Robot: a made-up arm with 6 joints. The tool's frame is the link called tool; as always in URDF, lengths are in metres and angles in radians.
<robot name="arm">
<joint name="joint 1" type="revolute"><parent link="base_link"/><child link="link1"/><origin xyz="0.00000 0.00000 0.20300" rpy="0.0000 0.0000 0.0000"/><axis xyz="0 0 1"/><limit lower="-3.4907" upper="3.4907"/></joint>
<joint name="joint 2" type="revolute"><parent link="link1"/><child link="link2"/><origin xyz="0.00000 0.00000 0.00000" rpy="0.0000 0.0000 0.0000"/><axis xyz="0 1 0"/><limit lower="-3.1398" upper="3.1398"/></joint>
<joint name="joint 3" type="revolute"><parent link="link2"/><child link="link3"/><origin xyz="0.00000 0.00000 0.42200" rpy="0.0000 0.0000 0.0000"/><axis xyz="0 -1 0"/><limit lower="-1.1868" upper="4.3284"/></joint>
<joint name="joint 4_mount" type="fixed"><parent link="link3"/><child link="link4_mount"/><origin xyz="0.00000 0.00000 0.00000" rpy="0.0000 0.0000 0.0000"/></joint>
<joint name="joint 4" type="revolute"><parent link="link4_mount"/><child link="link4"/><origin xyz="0.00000 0.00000 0.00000" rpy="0.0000 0.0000 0.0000"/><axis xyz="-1 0 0"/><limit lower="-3.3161" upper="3.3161"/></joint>
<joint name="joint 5" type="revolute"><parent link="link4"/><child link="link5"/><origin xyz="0.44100 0.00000 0.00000" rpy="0.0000 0.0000 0.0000"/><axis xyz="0 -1 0"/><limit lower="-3.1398" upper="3.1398"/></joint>
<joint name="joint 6" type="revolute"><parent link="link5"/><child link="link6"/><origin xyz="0.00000 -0.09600 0.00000" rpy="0.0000 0.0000 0.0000"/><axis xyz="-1 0 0"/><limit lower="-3.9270" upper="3.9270"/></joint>
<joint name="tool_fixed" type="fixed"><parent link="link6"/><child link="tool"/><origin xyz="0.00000 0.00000 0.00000" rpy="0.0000 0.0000 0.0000"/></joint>
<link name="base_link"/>
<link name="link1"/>
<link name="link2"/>
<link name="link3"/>
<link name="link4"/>
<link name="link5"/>
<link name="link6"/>
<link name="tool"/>
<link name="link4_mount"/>
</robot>
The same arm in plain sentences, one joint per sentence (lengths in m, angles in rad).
The arm has six revolute joints in a row. What follows holds with every joint at zero, and every direction is one of the base frame's.
Joint 1 lies 0.203 m along +z from the base frame's origin and turns about +z, from -3.4907 to 3.4907 rad.
Joint 2 lies at the same point as joint 1 and turns about +y, from -3.1398 to 3.1398 rad.
Joint 3 lies 0.422 m along +z from joint 2 and turns about -y, from -1.1868 to 4.3284 rad.
Joint 4 lies at the same point as joint 3 and turns about -x, from -3.3161 to 3.3161 rad.
Joint 5 lies 0.441 m along +x from joint 4 and turns about -y, from -3.1398 to 3.1398 rad.
Joint 6 lies 0.096 m along -y from joint 5 and turns about -x, from -3.927 to 3.927 rad.
The tool frame, which is the frame that the pose is given for, lies at the same point as joint 6; its axes are parallel to the base frame's.

